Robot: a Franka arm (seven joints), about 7 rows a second.
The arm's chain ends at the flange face. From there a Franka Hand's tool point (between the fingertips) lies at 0.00 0.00 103.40 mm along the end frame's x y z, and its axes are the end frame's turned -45 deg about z.
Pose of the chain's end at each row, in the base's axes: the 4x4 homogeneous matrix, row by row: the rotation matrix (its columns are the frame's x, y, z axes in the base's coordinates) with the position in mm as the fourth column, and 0 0 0 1 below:
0.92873 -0.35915 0.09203 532.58; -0.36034 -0.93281 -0.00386 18.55; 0.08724 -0.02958 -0.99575 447.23; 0 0 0 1
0.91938 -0.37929 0.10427 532.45; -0.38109 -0.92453 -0.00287 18.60; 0.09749 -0.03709 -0.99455 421.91; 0 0 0 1
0.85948 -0.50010 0.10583 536.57; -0.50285 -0.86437 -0.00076 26.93; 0.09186 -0.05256 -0.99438 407.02; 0 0 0 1
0.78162 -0.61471 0.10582 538.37; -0.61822 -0.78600 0.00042 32.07; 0.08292 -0.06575 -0.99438 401.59; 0 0 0 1
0.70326 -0.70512 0.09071 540.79; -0.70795 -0.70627 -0.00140 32.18; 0.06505 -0.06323 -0.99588 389.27; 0 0 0 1
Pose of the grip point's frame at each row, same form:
0.91067 0.40275 0.09203 542.10; 0.40480 -0.91440 -0.00386 18.15; 0.08260 0.04077 -0.99575 344.27; 0 0 0 1
0.91830 0.38190 0.10427 543.23; 0.38427 -0.92321 -0.00287 18.30; 0.09516 0.04271 -0.99455 319.07; 0 0 0 1
0.96137 0.25412 0.10583 547.51; 0.25563 -0.96677 -0.00076 26.85; 0.10212 0.02779 -0.99438 304.20; 0 0 0 1
0.98735 0.11802 0.10582 549.31; 0.11864 -0.99293 0.00042 32.11; 0.10513 0.01214 -0.99438 298.77; 0 0 0 1
0.99588 -0.00132 0.09071 550.17; -0.00119 -1.00000 -0.00140 32.04; 0.09071 0.00129 -0.99588 286.30; 0 0 0 1

